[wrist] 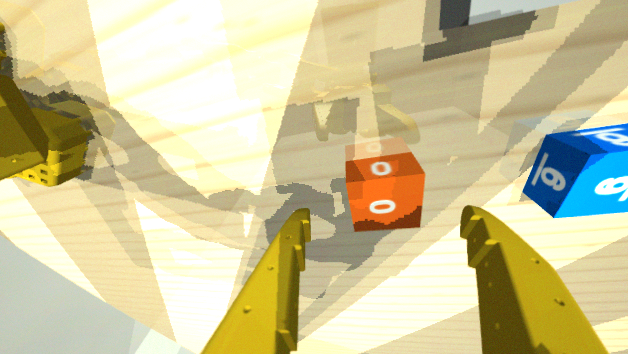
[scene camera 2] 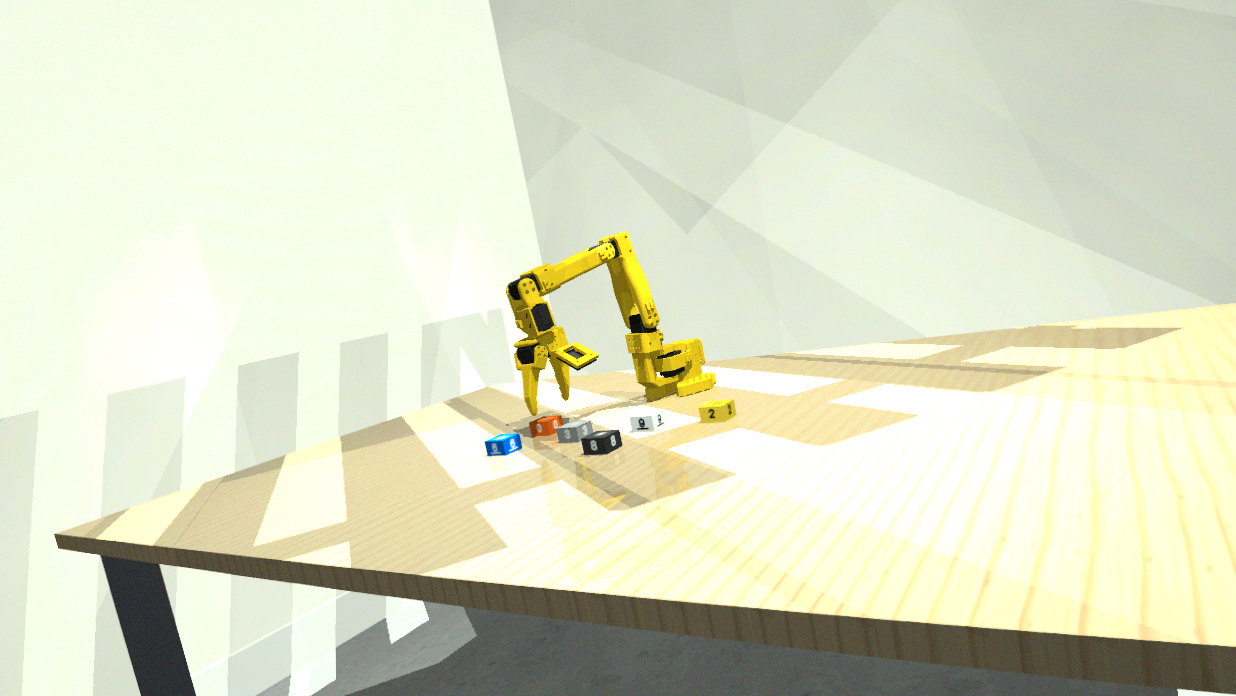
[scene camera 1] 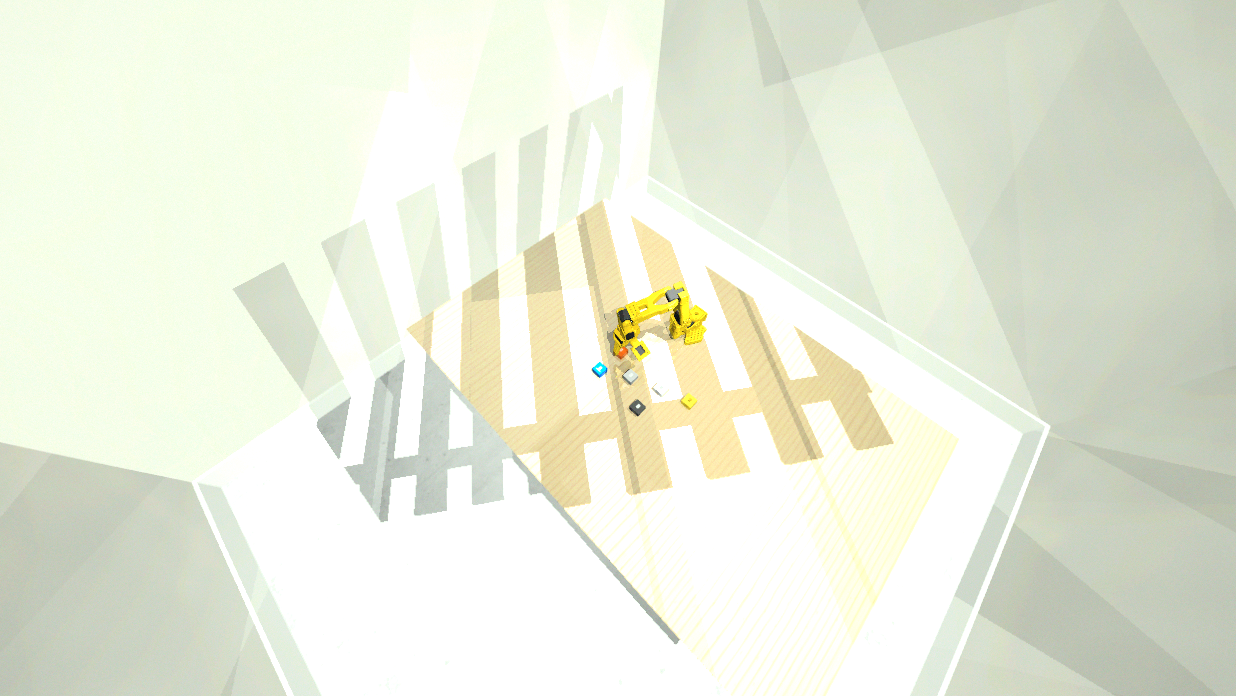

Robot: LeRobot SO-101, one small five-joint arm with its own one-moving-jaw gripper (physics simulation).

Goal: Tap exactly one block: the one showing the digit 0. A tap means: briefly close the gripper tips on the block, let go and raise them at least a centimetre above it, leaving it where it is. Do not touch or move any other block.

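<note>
The orange block showing 0 (scene camera 1: 621, 352) (scene camera 2: 545, 426) (wrist: 385, 192) stands on the table top. My gripper (scene camera 2: 549, 404) (wrist: 387, 209) is open and empty, its two jaws apart in a wide V. In the second scene view the tips are a little above the orange block. In the wrist view the block shows between and slightly past the tips, nearer the left jaw, with no jaw plainly touching it. The blue block (scene camera 1: 599, 369) (scene camera 2: 502, 445) (wrist: 540, 170) lies to the right of the right jaw tip in the wrist view, with an underlined digit.
The grey block with 3 (scene camera 1: 630, 376) (scene camera 2: 574, 432) is close to the orange one. The black block with 8 (scene camera 1: 637, 407) (scene camera 2: 601, 442), the white block (scene camera 1: 658, 389) (scene camera 2: 644, 422) and the yellow block with 2 (scene camera 1: 688, 401) (scene camera 2: 717, 411) stand farther off. Strong striped shadows cross the table.
</note>
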